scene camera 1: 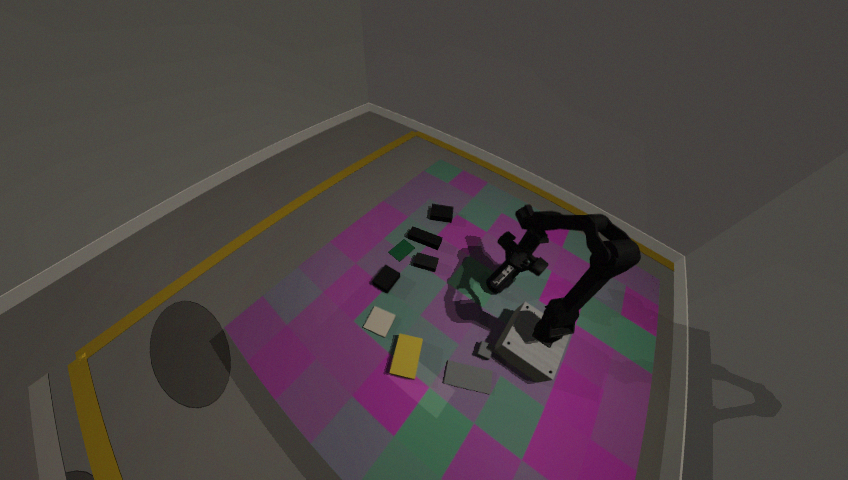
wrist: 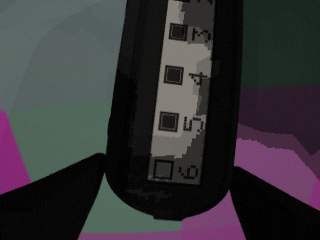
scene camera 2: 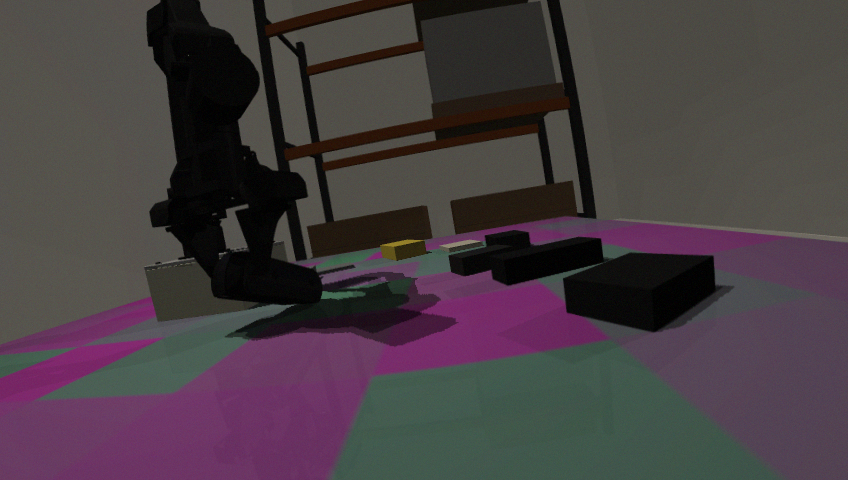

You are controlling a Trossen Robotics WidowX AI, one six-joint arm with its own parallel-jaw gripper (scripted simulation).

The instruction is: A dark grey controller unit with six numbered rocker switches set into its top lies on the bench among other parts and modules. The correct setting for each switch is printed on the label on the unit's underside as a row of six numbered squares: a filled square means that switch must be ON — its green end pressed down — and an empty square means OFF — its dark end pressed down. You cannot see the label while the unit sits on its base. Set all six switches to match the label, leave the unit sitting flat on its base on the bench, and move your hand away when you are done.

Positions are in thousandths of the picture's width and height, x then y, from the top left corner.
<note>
I see my gripper (scene camera 2: 282, 576), a yellow block (scene camera 1: 479, 741) and a grey plate (scene camera 1: 564, 791).
The yellow block is seen too in scene camera 2 (scene camera 2: 477, 520). My gripper is seen too in scene camera 1 (scene camera 1: 606, 551) and in the wrist view (wrist: 527, 698). The wrist view does not show the yellow block: it is out of frame. The wrist view does not show the grey plate: it is out of frame.
</note>
